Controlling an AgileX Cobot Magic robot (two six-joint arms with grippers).
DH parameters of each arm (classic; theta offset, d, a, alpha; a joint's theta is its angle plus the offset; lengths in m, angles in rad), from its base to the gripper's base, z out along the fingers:
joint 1: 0 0.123 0 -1.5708
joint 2: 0.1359 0 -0.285 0
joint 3: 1.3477 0 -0.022 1.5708
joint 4: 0 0.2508 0 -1.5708
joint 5: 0 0 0.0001 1.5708
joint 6: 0 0.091 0 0
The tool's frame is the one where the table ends.
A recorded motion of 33 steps. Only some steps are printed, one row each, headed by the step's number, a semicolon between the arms.
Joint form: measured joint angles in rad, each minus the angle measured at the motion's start. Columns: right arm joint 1, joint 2, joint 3, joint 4, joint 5, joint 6; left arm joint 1, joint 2, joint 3, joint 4, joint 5, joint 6.
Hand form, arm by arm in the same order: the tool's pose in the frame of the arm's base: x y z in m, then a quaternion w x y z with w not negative. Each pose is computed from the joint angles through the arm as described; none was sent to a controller.
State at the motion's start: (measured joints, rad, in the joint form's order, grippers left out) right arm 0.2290 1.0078 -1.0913 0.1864 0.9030 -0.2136; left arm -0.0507 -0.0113 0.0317 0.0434 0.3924 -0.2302
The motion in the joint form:
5: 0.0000 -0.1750 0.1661 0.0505 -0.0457 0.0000; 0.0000 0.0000 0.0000 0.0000 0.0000 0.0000
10: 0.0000 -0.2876 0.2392 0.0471 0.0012 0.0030; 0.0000 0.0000 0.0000 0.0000 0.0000 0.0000
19: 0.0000 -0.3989 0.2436 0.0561 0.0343 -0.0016; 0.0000 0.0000 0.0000 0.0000 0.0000 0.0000
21: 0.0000 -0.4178 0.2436 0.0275 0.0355 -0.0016; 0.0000 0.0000 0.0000 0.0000 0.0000 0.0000
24: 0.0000 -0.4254 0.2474 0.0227 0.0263 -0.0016; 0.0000 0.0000 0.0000 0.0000 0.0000 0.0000
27: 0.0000 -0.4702 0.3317 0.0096 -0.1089 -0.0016; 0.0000 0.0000 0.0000 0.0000 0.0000 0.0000
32: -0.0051 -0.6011 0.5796 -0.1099 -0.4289 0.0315; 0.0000 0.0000 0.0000 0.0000 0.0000 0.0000
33: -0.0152 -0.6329 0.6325 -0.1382 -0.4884 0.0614; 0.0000 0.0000 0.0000 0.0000 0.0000 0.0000
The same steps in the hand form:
5: 0.1443 0.0502 0.3691 0.42794 -0.16618 0.88063 0.11728; 0.0522 -0.0011 0.1679 0.57985 -0.06139 0.80993 -0.06337
10: 0.1162 0.0441 0.3585 0.42453 -0.17044 0.88143 0.11749; 0.0522 -0.0011 0.1679 0.57985 -0.06139 0.80993 -0.06337
19: 0.0883 0.0387 0.3671 0.45733 -0.17591 0.86305 0.12268; 0.0522 -0.0011 0.1679 0.57985 -0.06139 0.80993 -0.06337
21: 0.0844 0.0357 0.3683 0.46597 -0.17848 0.85975 0.10886; 0.0522 -0.0011 0.1679 0.57985 -0.06139 0.80993 -0.06337
24: 0.0833 0.0350 0.3684 0.47180 -0.17792 0.85698 0.10650; 0.0522 -0.0011 0.1679 0.57985 -0.06139 0.80993 -0.06337
27: 0.0843 0.0326 0.3567 0.51351 -0.16559 0.83614 0.09872; 0.0522 -0.0011 0.1679 0.57985 -0.06139 0.80993 -0.06337
32: 0.0824 0.0220 0.3144 0.59947 -0.14469 0.78581 0.04693; 0.0522 -0.0011 0.1679 0.57985 -0.06139 0.80993 -0.06337
33: 0.0808 0.0194 0.3047 0.61487 -0.13211 0.77645 0.04018; 0.0522 -0.0011 0.1679 0.57985 -0.06139 0.80993 -0.06337

